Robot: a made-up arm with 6 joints. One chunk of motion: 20 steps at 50 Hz.
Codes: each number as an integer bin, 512 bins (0 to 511) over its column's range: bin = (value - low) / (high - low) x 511, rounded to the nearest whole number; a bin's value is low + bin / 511 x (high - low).
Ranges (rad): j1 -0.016..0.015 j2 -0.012..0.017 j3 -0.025..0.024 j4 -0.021..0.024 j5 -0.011..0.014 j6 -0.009..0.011
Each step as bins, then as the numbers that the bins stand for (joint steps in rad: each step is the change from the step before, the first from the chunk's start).
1 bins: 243 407 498 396 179 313
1 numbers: -0.00126 0.01110 0.02275 0.01387 -0.00224 0.00325
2 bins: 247 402 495 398 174 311
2 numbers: -0.00102 0.01081 0.02247 0.01405 -0.00249 0.00317
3 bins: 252 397 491 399 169 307
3 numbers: -0.00071 0.01053 0.02208 0.01414 -0.00273 0.00302
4 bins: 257 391 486 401 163 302
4 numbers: -0.00041 0.01019 0.02160 0.01431 -0.00303 0.00282
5 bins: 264 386 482 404 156 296
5 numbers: 0.00002 0.00991 0.02122 0.01458 -0.00337 0.00259
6 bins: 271 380 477 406 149 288
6 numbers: 0.00044 0.00957 0.02074 0.01475 -0.00371 0.00227
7 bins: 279 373 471 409 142 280
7 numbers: 0.00093 0.00917 0.02016 0.01502 -0.00405 0.00196
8 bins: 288 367 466 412 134 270
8 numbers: 0.00147 0.00883 0.01968 0.01528 -0.00444 0.00157
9 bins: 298 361 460 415 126 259
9 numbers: 0.00208 0.00849 0.01911 0.01555 -0.00484 0.00114
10 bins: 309 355 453 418 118 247
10 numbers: 0.00275 0.00815 0.01844 0.01581 -0.00523 0.00067
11 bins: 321 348 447 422 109 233
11 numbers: 0.00347 0.00775 0.01786 0.01616 -0.00567 0.00012
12 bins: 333 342 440 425 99 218
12 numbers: 0.00420 0.00741 0.01719 0.01643 -0.00616 -0.00047
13 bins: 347 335 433 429 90 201
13 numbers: 0.00505 0.00701 0.01652 0.01678 -0.00660 -0.00113
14 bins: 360 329 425 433 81 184
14 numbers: 0.00584 0.00667 0.01575 0.01713 -0.00704 -0.00180
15 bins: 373 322 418 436 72 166
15 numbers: 0.00663 0.00627 0.01508 0.01740 -0.00748 -0.00250
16 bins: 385 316 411 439 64 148
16 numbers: 0.00736 0.00593 0.01441 0.01766 -0.00787 -0.00321
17 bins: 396 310 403 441 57 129
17 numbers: 0.00802 0.00559 0.01364 0.01784 -0.00821 -0.00395
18 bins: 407 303 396 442 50 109
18 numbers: 0.00869 0.00520 0.01297 0.01792 -0.00855 -0.00473
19 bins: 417 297 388 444 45 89
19 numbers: 0.00930 0.00486 0.01221 0.01810 -0.00880 -0.00552
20 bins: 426 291 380 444 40 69
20 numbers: 0.00984 0.00451 0.01144 0.01810 -0.00904 -0.00630
